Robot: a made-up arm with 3 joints. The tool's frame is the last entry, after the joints.
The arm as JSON. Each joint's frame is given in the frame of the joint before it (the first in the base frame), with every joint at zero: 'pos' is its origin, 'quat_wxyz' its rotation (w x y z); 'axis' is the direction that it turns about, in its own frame. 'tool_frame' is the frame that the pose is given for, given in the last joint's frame.
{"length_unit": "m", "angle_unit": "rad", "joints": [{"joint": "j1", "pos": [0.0, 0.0, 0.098], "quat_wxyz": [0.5, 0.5, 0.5, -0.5], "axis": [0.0, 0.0, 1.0]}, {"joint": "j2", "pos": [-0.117, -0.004, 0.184], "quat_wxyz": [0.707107, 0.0, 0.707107, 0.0], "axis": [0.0, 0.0, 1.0]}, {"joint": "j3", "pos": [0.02, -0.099, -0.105], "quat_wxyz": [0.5, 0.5, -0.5, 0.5], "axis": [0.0, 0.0, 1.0]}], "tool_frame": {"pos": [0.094, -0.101, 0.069], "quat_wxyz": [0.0, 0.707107, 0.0, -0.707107]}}
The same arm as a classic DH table. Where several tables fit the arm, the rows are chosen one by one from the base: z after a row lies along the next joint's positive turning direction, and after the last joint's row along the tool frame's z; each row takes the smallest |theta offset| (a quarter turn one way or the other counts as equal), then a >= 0, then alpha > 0; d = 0 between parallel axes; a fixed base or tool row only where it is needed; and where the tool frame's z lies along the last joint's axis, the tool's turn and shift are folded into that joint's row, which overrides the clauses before.
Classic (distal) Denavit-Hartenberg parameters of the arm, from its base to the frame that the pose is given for. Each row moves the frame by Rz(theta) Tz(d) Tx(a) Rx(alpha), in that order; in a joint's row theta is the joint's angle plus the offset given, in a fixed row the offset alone. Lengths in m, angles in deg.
base (fixed): d 0.0980; theta offset 0.00; a 0.0000; alpha 90.00
j1: d 0.1840; theta offset 0.00; a -0.0040; alpha 90.00
j2: d -0.2220; theta offset -90.00; a 0.0200; alpha 90.00
j3: d 0.1680; theta offset 0.00; a 0.1010; alpha 90.00
tool (fixed): d -0.0940; theta offset -90.00; a 0.0000; alpha 0.00

